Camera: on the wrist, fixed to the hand. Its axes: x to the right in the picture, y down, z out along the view.
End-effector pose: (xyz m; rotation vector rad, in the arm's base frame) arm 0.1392 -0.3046 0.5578 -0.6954 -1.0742 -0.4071
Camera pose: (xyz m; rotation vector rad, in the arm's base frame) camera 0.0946 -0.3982 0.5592 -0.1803 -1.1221 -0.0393
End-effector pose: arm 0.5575 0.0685 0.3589 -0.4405 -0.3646 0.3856
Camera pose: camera 0.5810 -0.0319 0.3694 0.1428 -0.2389 0.5061
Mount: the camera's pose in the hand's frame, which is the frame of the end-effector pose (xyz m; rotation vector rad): -0.0205 -0.0954 -0.0350 0.6001 -0.0137 0.0318
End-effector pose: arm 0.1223 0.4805 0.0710 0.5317 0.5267 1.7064
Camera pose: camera 0.1785 0.4760 -0.0160 0.9794 1.0346 1.5600
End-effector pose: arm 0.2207 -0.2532 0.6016 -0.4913 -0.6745 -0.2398
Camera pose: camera 0.1890 -0.3519 0.5987 0.0713 -0.7128 0.0029
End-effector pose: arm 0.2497 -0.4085 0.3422 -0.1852 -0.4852 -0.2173
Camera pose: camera 0.2236 -0.5047 0.3138 0.3916 -0.5408 -0.0326
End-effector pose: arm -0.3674 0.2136 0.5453 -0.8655 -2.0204 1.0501
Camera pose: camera -0.3509 0.1682 0.6370 -0.5668 -1.5586 1.5664
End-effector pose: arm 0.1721 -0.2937 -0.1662 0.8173 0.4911 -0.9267
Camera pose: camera 0.0791 -0.2883 -0.2117 1.3539 0.1803 -1.0647
